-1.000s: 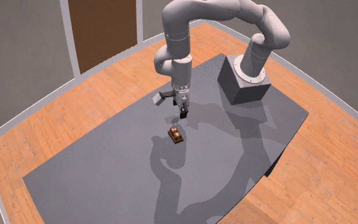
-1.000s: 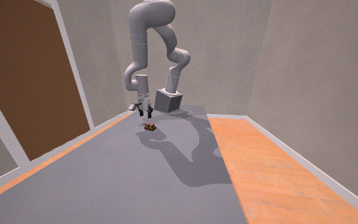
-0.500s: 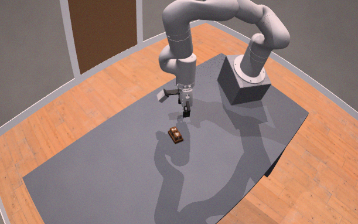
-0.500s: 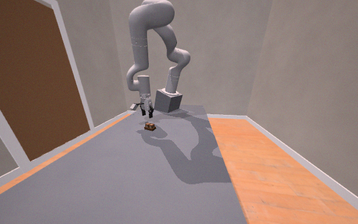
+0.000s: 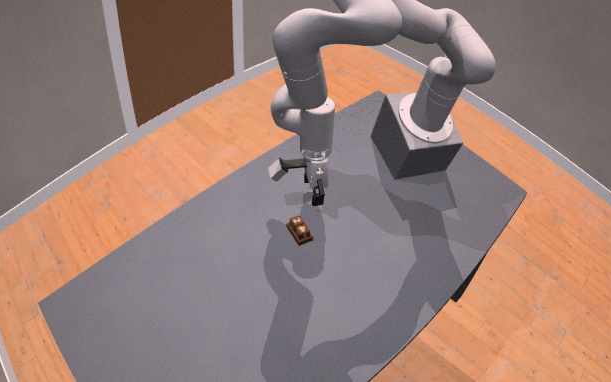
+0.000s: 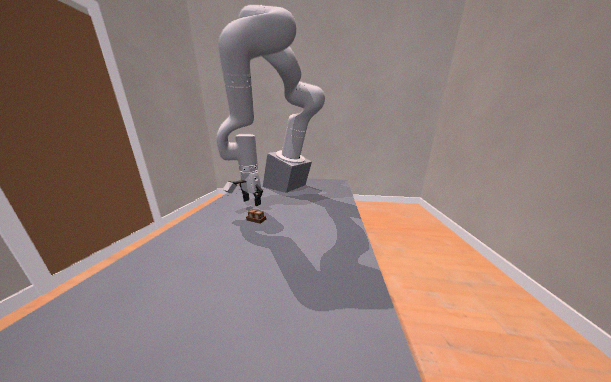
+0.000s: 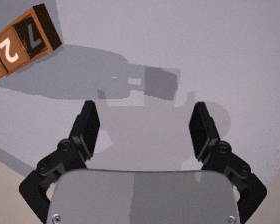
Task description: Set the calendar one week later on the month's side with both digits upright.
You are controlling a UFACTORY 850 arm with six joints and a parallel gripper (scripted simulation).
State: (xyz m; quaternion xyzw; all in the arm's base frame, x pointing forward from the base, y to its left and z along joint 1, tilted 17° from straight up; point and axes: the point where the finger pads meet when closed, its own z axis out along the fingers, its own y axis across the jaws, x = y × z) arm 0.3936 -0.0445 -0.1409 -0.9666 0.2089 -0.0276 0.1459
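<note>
Right now the number cube is 10 cm ahead of my hand, 6 cm to the left of it and 1 cm below it. The rest, counted from my hand: brown wooden calendar tray (11 cm ahead, 8 cm to the left, 3 cm below).
</note>
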